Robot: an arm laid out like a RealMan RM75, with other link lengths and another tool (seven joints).
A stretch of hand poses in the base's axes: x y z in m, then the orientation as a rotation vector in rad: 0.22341, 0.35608, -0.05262, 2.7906, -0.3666, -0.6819; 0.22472, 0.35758, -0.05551, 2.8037, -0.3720, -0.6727; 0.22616, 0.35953, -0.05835, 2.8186, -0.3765, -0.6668; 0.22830, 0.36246, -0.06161, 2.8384, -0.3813, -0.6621; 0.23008, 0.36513, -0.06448, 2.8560, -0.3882, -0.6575; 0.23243, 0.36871, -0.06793, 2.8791, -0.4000, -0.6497; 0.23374, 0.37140, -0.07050, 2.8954, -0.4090, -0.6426; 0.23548, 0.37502, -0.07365, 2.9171, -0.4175, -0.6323; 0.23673, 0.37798, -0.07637, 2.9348, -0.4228, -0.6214; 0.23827, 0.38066, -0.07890, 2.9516, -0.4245, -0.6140; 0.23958, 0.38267, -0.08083, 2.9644, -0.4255, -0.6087; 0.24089, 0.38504, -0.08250, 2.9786, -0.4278, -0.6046
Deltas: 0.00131, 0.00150, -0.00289, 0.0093, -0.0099, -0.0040; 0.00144, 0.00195, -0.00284, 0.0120, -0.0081, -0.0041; 0.00214, 0.00293, -0.00326, 0.0170, -0.0087, -0.0050; 0.00178, 0.00267, -0.00287, 0.0149, -0.0081, -0.0062; 0.00235, 0.00358, -0.00345, 0.0191, -0.0119, -0.0097; 0.00131, 0.00269, -0.00257, 0.0131, -0.0094, -0.0071; 0.00174, 0.00362, -0.00315, 0.0173, -0.0127, -0.0070; 0.00125, 0.00296, -0.00272, 0.0135, -0.0117, -0.0044; 0.00154, 0.00268, -0.00253, 0.0137, -0.0090, -0.0022; 0.00131, 0.00201, -0.00193, 0.0106, -0.0066, -0.0015; 0.00131, 0.00237, -0.00167, 0.0123, -0.0063, -0.0026
